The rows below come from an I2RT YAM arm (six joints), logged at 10 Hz.
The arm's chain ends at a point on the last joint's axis. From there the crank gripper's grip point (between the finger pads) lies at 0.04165 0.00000 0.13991 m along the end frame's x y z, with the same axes.
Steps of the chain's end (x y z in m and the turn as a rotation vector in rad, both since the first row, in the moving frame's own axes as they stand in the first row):
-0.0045 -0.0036 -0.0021 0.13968 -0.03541 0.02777
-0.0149 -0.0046 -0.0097 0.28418 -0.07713 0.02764
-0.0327 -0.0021 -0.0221 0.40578 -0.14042 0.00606
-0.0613 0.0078 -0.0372 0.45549 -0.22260 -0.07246
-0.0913 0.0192 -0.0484 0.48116 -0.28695 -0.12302
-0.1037 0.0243 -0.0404 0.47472 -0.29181 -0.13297
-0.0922 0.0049 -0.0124 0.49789 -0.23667 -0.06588
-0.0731 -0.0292 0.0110 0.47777 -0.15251 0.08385
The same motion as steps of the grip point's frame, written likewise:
-0.0092 -0.0221 -0.0020 0.13968 -0.03541 0.02777
-0.0251 -0.0432 -0.0124 0.28418 -0.07713 0.02764
-0.0520 -0.0581 -0.0291 0.40578 -0.14042 0.00606
-0.0945 -0.0570 -0.0466 0.45549 -0.22260 -0.07246
-0.1353 -0.0497 -0.0597 0.48116 -0.28695 -0.12302
-0.1487 -0.0440 -0.0513 0.47472 -0.29181 -0.13297
-0.1271 -0.0652 -0.0244 0.49789 -0.23667 -0.06588
-0.0914 -0.0922 0.0007 0.47777 -0.15251 0.08385

